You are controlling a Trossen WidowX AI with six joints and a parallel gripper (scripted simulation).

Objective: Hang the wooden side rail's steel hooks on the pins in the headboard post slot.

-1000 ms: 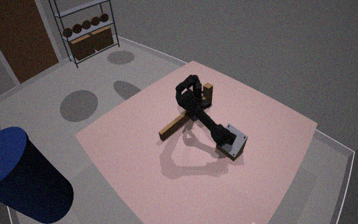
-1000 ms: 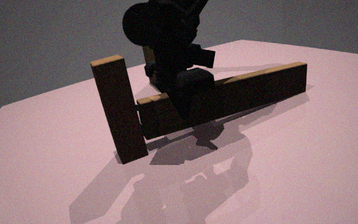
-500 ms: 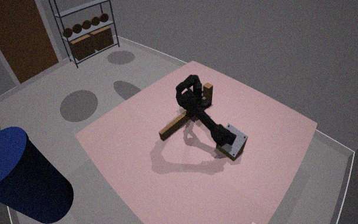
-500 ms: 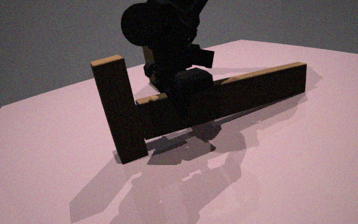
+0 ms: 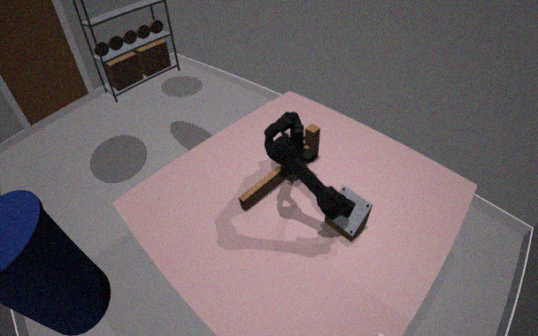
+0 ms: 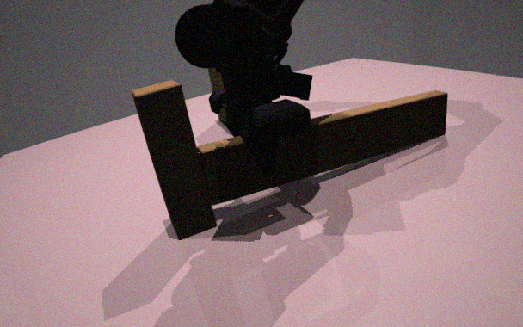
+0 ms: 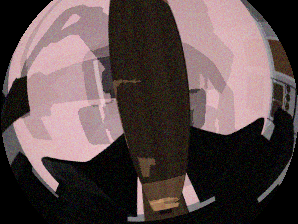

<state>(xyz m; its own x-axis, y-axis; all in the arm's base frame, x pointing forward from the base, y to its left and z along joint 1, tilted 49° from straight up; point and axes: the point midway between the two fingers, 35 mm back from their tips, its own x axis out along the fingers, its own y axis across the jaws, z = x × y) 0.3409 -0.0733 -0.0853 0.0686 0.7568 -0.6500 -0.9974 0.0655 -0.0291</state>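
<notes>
The headboard post is 11 cm to the right of my gripper tip and 4 cm above it.
</notes>
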